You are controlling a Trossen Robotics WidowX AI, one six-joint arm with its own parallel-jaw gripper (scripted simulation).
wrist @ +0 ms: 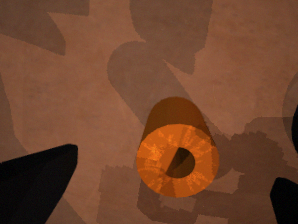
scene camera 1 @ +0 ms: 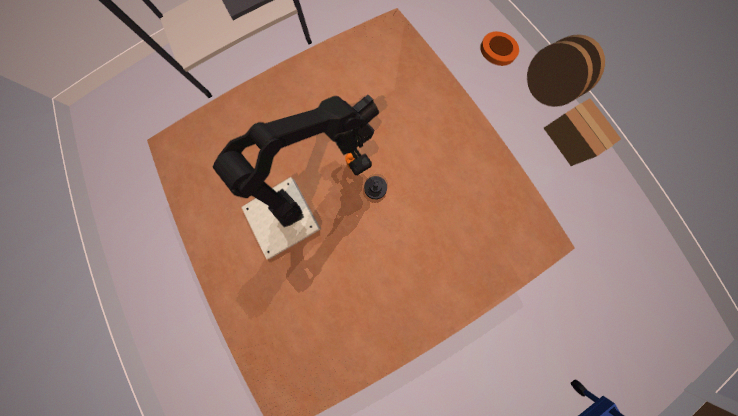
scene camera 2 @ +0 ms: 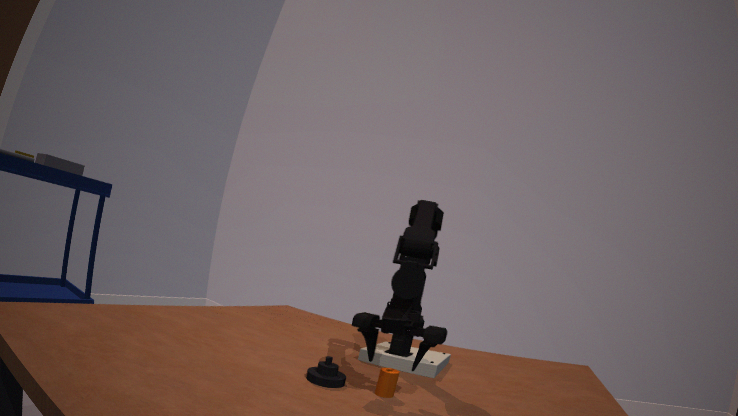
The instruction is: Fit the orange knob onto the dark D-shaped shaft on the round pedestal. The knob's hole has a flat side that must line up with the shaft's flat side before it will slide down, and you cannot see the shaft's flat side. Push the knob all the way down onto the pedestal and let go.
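An orange knob is part of what I can see. My gripper is visible as well, also in scene camera 1 and in the wrist view, and it is open and holds nothing.
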